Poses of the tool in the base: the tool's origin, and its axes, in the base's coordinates. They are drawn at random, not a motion.
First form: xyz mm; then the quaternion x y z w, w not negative.
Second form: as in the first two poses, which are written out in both.
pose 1, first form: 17.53, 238.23, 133.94, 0.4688, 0.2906, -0.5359, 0.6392
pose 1, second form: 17.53, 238.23, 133.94, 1.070, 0.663, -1.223
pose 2, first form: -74.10, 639.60, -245.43, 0.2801, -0.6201, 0.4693, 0.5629
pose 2, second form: -74.10, 639.60, -245.43, 0.659, -1.460, 1.105
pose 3, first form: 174.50, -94.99, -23.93, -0.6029, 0.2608, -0.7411, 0.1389
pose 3, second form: 174.50, -94.99, -23.93, -1.743, 0.754, -2.142
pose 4, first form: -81.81, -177.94, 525.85, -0.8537, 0.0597, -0.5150, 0.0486
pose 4, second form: -81.81, -177.94, 525.85, -2.602, 0.182, -1.570
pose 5, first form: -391.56, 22.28, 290.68, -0.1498, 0.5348, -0.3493, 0.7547
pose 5, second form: -391.56, 22.28, 290.68, -0.327, 1.167, -0.762
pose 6, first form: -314.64, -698.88, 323.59, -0.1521, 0.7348, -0.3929, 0.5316
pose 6, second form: -314.64, -698.88, 323.59, -0.363, 1.753, -0.937
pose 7, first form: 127.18, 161.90, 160.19, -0.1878, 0.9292, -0.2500, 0.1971
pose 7, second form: 127.18, 161.90, 160.19, -0.526, 2.601, -0.700
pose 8, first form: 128.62, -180.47, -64.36, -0.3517, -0.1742, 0.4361, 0.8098
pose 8, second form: 128.62, -180.47, -64.36, -0.752, -0.372, 0.932
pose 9, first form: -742.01, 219.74, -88.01, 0.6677, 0.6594, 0.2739, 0.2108
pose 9, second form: -742.01, 219.74, -88.01, 1.856, 1.833, 0.761
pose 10, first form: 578.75, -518.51, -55.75, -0.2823, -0.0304, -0.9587, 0.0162
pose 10, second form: 578.75, -518.51, -55.75, -0.878, -0.095, -2.981
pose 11, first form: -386.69, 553.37, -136.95, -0.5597, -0.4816, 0.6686, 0.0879
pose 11, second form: -386.69, 553.37, -136.95, -1.666, -1.434, 1.991
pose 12, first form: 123.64, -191.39, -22.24, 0.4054, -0.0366, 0.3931, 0.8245
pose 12, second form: 123.64, -191.39, -22.24, 0.862, -0.078, 0.836
